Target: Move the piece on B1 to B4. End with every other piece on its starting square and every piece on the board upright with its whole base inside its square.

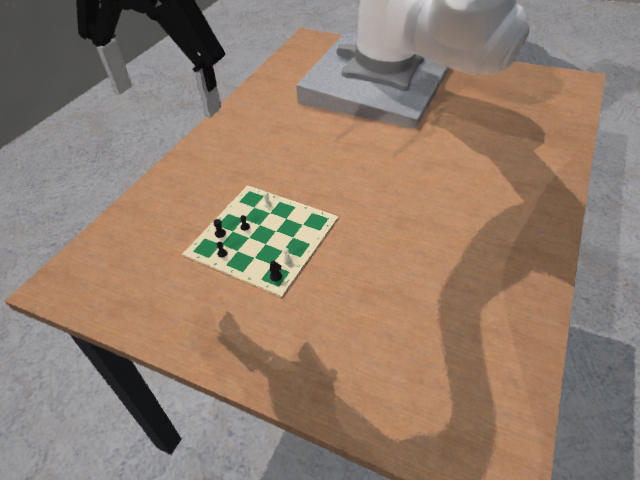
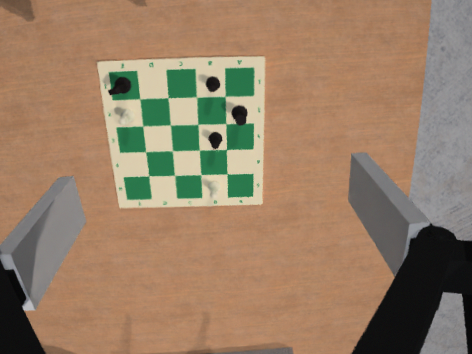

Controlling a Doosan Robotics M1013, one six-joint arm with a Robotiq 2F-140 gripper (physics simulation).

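Seen in the pictures: gripper, fingertip midpoint: [image 1: 167, 100] [image 2: 213, 188]; arm's base at its link origin: [image 1: 383, 66].
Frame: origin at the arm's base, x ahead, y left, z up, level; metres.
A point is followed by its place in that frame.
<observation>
The black pawn [image 1: 221, 250] @(x 0.711, y -0.100, z -0.019 m) [image 2: 212, 83] @(x 0.713, y -0.103, z -0.011 m) stands upright on B1. The green square B4 [image 1: 257, 215] @(x 0.594, y -0.086, z -0.033 m) [image 2: 213, 162] @(x 0.596, y -0.086, z -0.033 m) is empty. A black piece [image 1: 244, 223] @(x 0.635, y -0.092, z -0.018 m) [image 2: 215, 140] @(x 0.637, y -0.095, z -0.011 m) stands on B3, between them. A taller black piece [image 1: 219, 228] @(x 0.666, y -0.128, z -0.014 m) [image 2: 240, 115] @(x 0.669, y -0.132, z 0.000 m) stands on A2. A white piece [image 1: 267, 200] @(x 0.560, y -0.078, z -0.019 m) [image 2: 213, 188] @(x 0.562, y -0.081, z -0.019 m) stands on B5, another white piece [image 1: 288, 257] @(x 0.684, y 0.023, z -0.021 m) [image 2: 124, 116] @(x 0.687, y 0.017, z -0.011 m) on E2, and a black knight [image 1: 275, 271] @(x 0.728, y 0.018, z -0.013 m) [image 2: 120, 86] @(x 0.728, y 0.010, z -0.002 m) on E1. My gripper [image 1: 166, 103] @(x 0.718, y -0.111, z 0.291 m) [image 2: 213, 188] @(x 0.718, y -0.111, z 0.291 m) is wide open and empty, high above the board.
The green and cream board [image 1: 185, 254] [image 2: 115, 197] lies on the wooden table [image 1: 361, 330] @(x 0.775, y 0.192, z -0.039 m) [image 2: 310, 275] @(x 0.358, y -0.219, z -0.039 m). The robot's grey base plate [image 1: 356, 103] @(x 0.186, y -0.013, z -0.003 m) stands at the table's back. Arm and gripper shadows fall across the table.
</observation>
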